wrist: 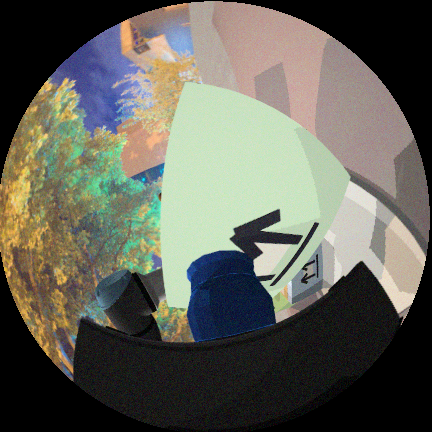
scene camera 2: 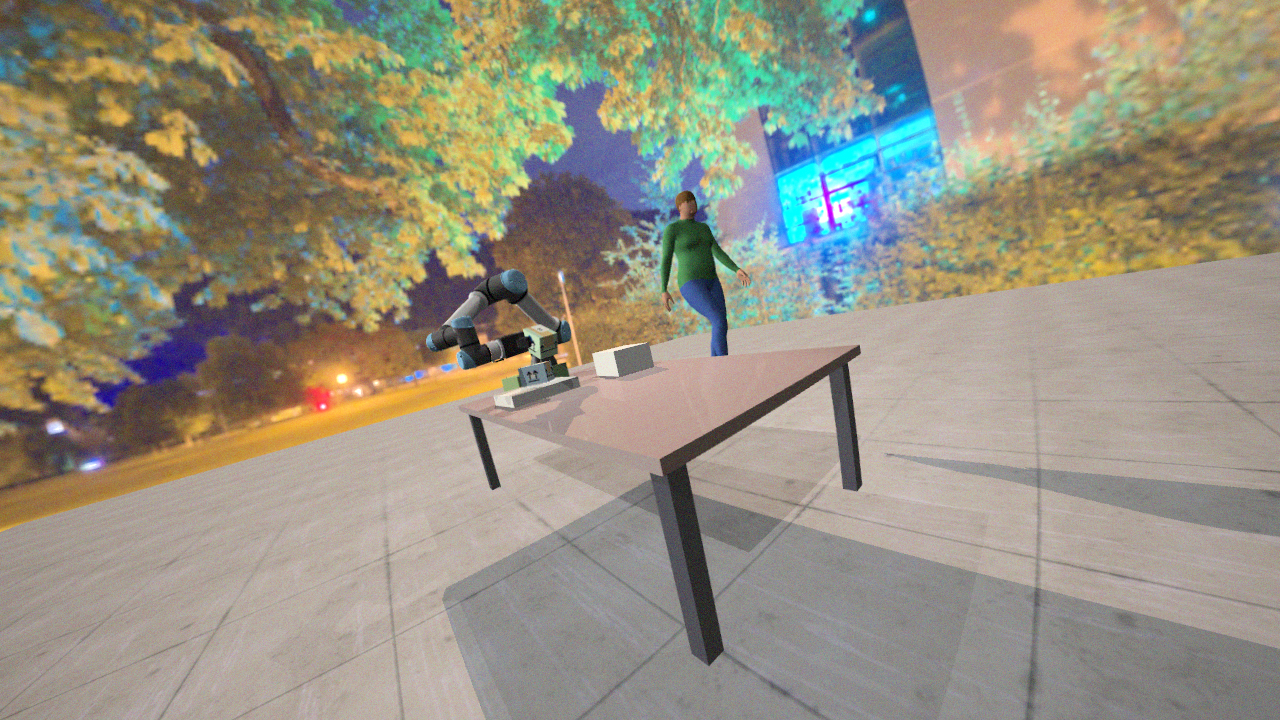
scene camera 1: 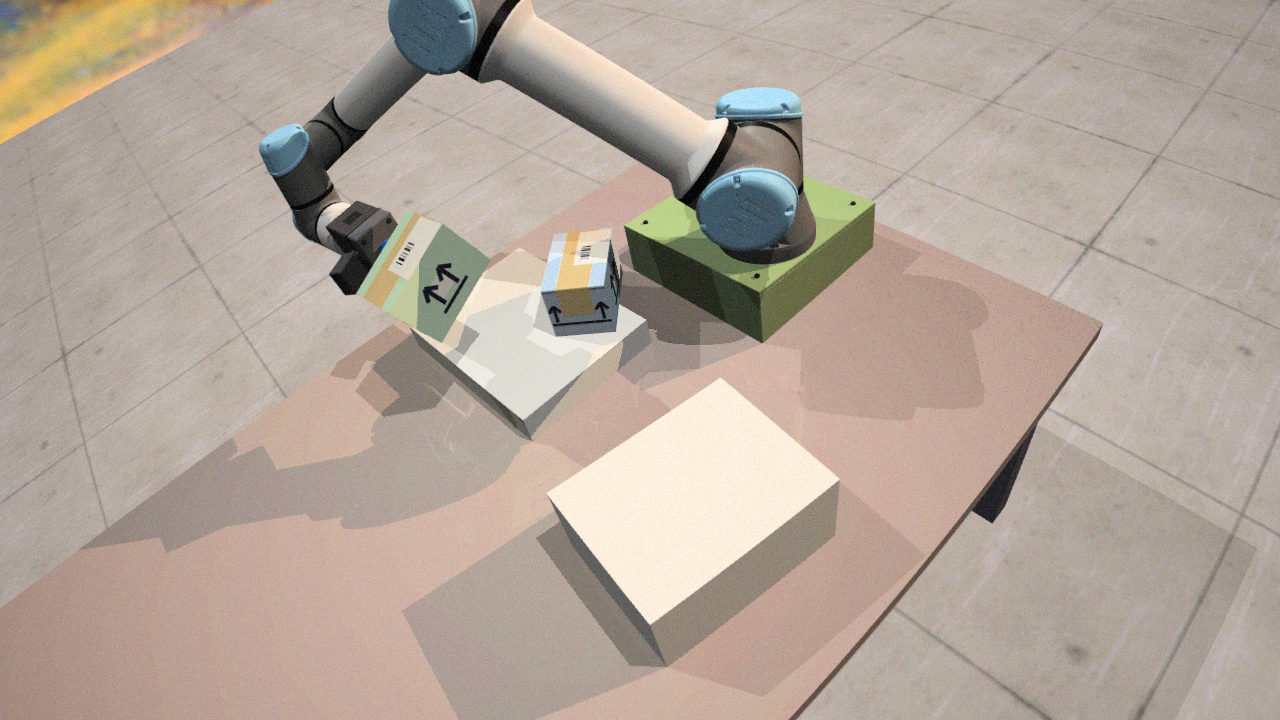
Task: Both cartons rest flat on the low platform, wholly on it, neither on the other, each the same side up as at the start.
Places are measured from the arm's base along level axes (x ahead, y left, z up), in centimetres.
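Pixels of known places: end effector, tool point: (wrist: 215, 256) (scene camera 2: 532, 338) (scene camera 1: 405, 256).
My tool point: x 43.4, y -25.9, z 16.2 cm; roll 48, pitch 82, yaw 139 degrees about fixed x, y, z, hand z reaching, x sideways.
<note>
Behind a point stands the place of what it marks.
The green carton (scene camera 1: 425, 277) @[x 44.9, y -18.5, z 16.9 cm] (scene camera 2: 540, 342) @[x 50.3, y -26.5, z 13.7 cm] (wrist: 235, 160), with orange tape, a label and black arrows, hangs tilted from my suction gripper (scene camera 1: 384, 244) (wrist: 227, 295). The blue cup presses against one side face, and the arrows lean up and left in scene camera 1. The carton is over the left end of the low platform (scene camera 1: 510, 358) @[x 37.9, y -19.7, z -4.7 cm] (scene camera 2: 546, 391) @[x 43.6, y -25.6, z -7.0 cm] (wrist: 357, 207) @[x 40.8, y -23.3, z -4.7 cm]; whether its lowest corner touches is unclear. The blue-grey carton (scene camera 1: 577, 286) @[x 27.3, y -12.9, z 4.3 cm] (scene camera 2: 535, 373) @[x 26.8, y -20.1, z 0.3 cm] (wrist: 306, 275) @[x 24.7, y -21.6, z 0.2 cm] stands flat on the platform towards the arm's base, arrows up. The two look apart in scene camera 1.
A taller cream block (scene camera 1: 693, 501) @[x 44.5, y 21.4, z 2.5 cm] (scene camera 2: 622, 360) @[x 54.0, y 10.9, z -2.7 cm] stands on the table (scene camera 1: 268, 626) @[x 87.7, y -16.7, z -9.5 cm] (scene camera 2: 716, 394) @[x 127.9, y -24.1, z -9.5 cm], nearer scene camera 1 than the platform. The arm's green base block (scene camera 1: 662, 241) @[x 9.5, y -12.9, z 0.2 cm] is close behind the blue-grey carton. A person (scene camera 2: 693, 255) in a green top is beyond the table.
</note>
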